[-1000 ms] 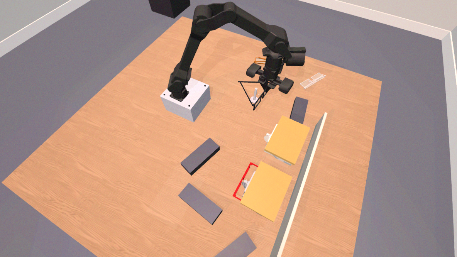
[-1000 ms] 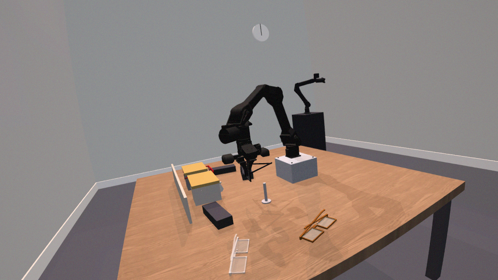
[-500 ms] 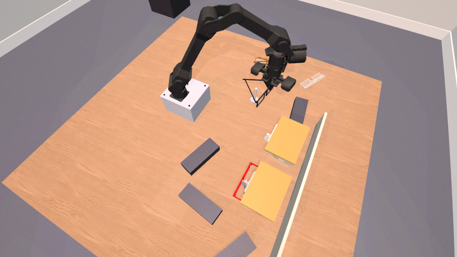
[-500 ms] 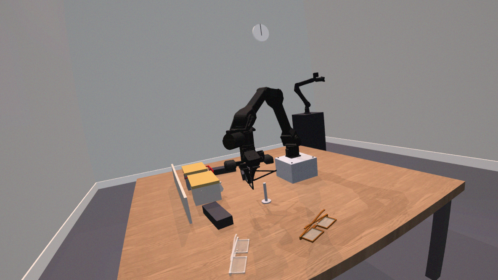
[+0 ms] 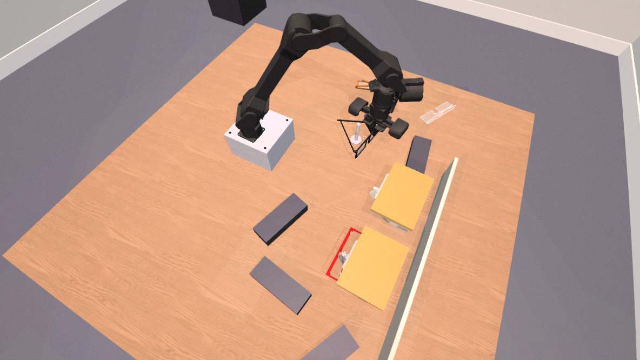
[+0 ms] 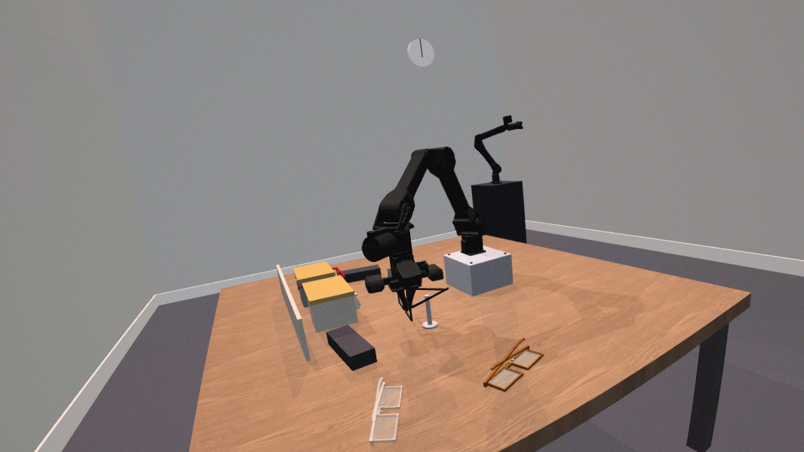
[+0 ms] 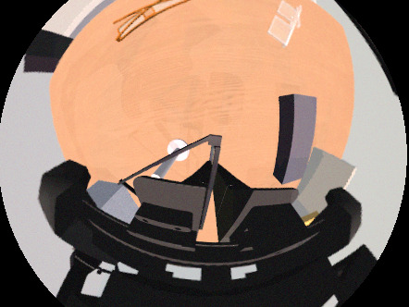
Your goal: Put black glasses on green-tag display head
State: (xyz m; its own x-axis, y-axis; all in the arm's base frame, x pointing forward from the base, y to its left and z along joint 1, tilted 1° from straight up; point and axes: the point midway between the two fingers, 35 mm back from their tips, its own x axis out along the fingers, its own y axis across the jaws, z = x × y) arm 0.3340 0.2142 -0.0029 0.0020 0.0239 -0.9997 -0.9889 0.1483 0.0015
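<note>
The white peg lies 6 cm behind my gripper tip and 4 cm below it. Also, from my gripper tip: thin white panel (30 cm to the right, 27 cm ahead, 1 cm below).
</note>
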